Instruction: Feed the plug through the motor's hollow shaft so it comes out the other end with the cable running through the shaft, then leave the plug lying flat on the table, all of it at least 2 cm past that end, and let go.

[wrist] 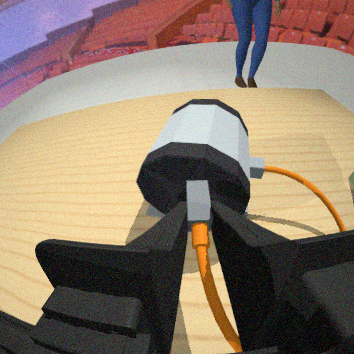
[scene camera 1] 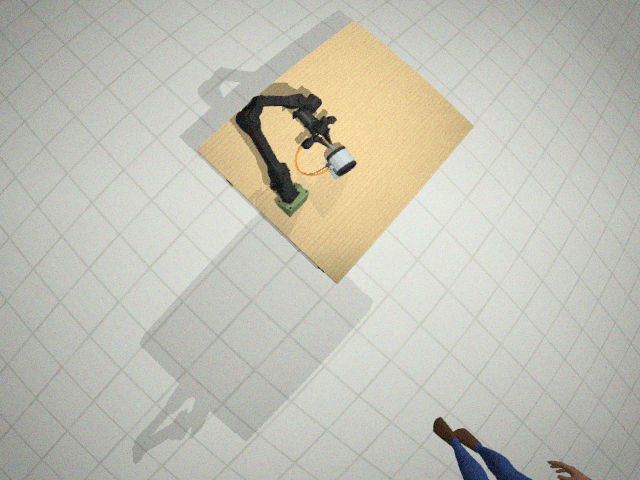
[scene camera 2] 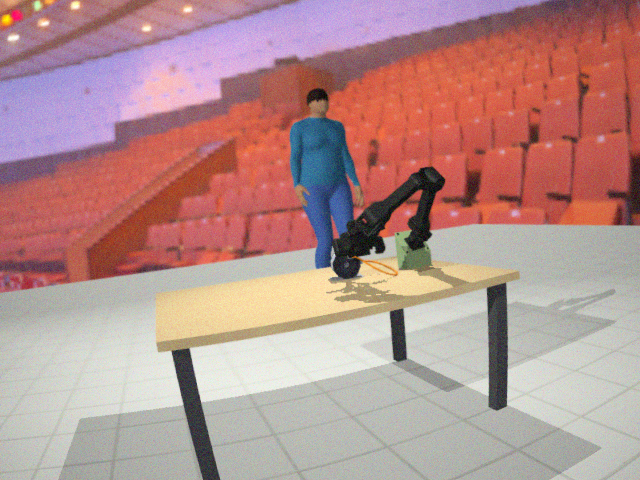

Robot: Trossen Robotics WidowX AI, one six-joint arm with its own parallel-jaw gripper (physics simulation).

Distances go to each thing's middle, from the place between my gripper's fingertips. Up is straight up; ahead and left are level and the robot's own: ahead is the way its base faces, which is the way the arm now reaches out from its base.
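You'd find that my hand is right at the grey plug [wrist: 197, 194].
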